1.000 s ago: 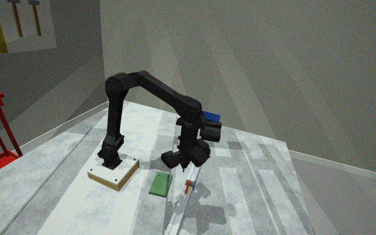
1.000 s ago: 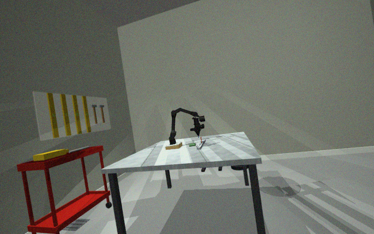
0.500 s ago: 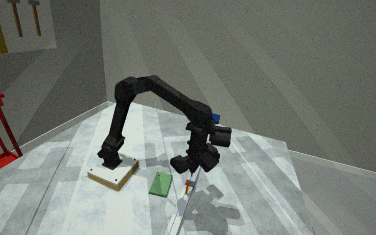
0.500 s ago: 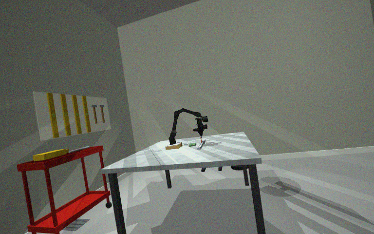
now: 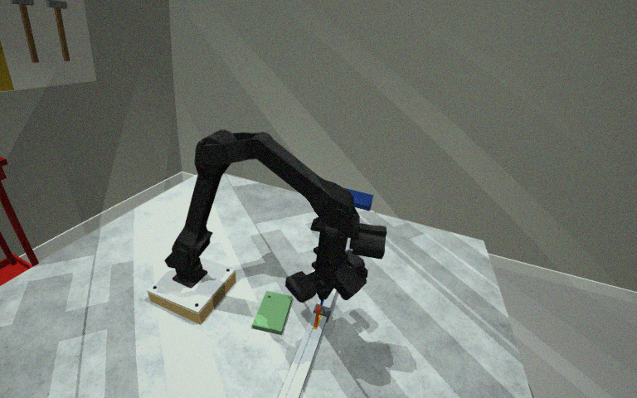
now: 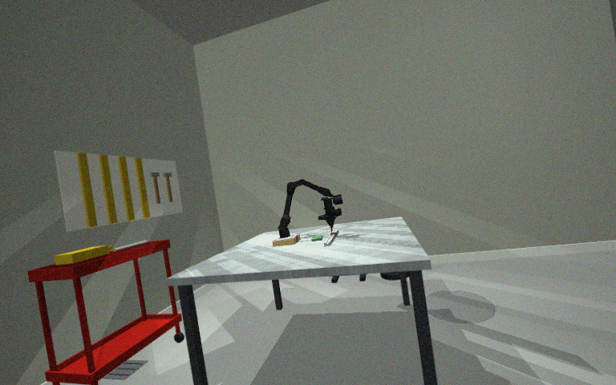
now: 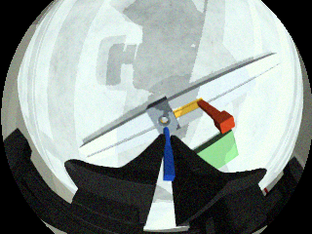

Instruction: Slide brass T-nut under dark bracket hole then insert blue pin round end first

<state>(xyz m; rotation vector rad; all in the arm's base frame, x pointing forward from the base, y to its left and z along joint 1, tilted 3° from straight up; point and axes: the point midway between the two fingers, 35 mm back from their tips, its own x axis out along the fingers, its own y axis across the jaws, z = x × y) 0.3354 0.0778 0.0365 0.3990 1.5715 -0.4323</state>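
My gripper tip is now 20 mm to the left of the brass T-nut and 20 mm above it. The rest, counted from my gripper tip: aluminum rail (10 mm ahead, 20 mm to the right, 50 mm below); then blue pin (right at my gripper tip); then green tray (120 mm behind, 30 mm to the right, 60 mm below).
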